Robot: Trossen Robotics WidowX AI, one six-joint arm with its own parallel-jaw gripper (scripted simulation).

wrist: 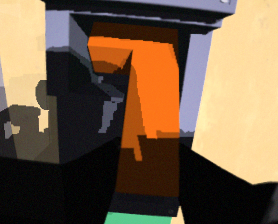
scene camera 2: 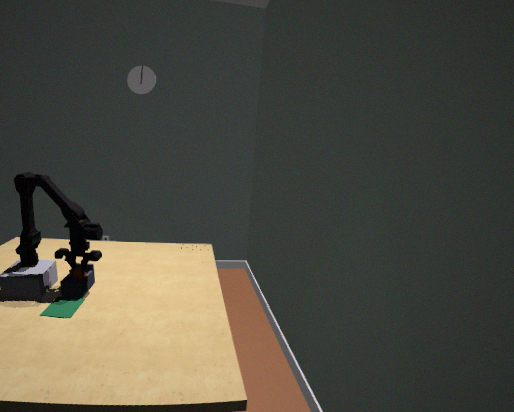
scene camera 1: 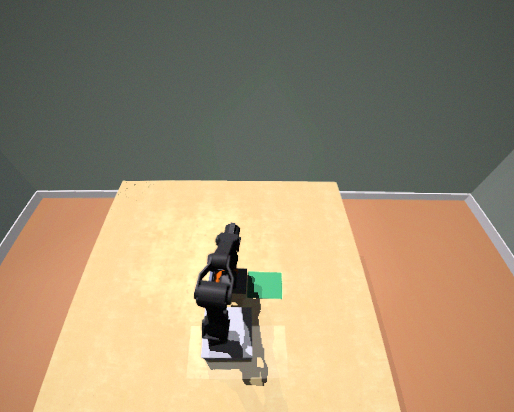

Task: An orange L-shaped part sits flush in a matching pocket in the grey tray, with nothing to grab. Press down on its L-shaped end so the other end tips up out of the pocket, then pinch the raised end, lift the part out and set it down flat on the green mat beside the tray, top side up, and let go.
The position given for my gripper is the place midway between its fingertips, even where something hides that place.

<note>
In view: my gripper [scene camera 2: 79,273], an orange L-shaped part [wrist: 149,161] and a green mat [scene camera 1: 267,285].
My gripper shows as well in the wrist view [wrist: 147,147].
</note>
